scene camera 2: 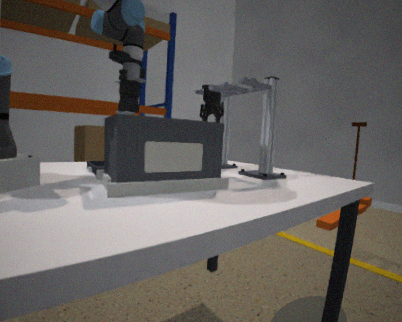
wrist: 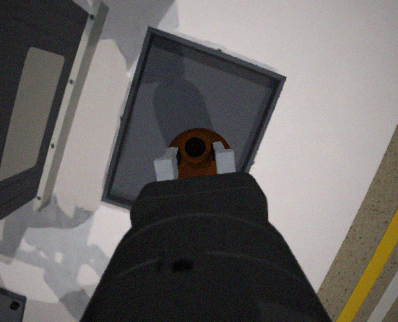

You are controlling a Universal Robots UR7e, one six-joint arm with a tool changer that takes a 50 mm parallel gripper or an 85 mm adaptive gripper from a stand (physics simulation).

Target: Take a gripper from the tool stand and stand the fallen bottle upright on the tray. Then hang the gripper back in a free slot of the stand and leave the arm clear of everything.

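Frame: origin at the arm's base, x right, y back, z down, level; centimetres.
Seen in the pictures: hand, its tool point: (scene camera 2: 130,77).
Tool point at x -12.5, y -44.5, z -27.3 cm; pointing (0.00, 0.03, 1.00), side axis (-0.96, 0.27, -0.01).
Offsets run from my tool point to a thing's top centre. "spot": to the spot under its first point.
The orange-brown bottle {dx -0.1, dy +0.4, dz +17.4 cm} (wrist: 197,167) is seen from above in the wrist view, with its dark round mouth up, and looks upright. My parallel gripper (wrist: 196,156) is shut on the bottle, a pale finger on each side of it. In scene camera 2 the fingertips and bottle are hidden behind the grey box. The tray {dx +1.4, dy +1.3, dz +32.0 cm} (wrist: 230,95) (scene camera 2: 95,164) lies below the bottle; whether the bottle's base touches it is hidden. The tool stand (scene camera 2: 268,125) is to the right, with the black adaptive gripper (scene camera 2: 212,100) hanging at its left end.
A dark grey box (scene camera 2: 125,150) (wrist: 20,30) with a pale panel stands beside the tray, on a light base (scene camera 2: 170,186). A stand foot {spot: dx +29.7, dy -33.4, dz +32.5 cm} (wrist: 10,306) shows at the wrist view's lower left. A brown carton (scene camera 2: 89,142) and a shelf rack (scene camera 2: 171,65) are behind.
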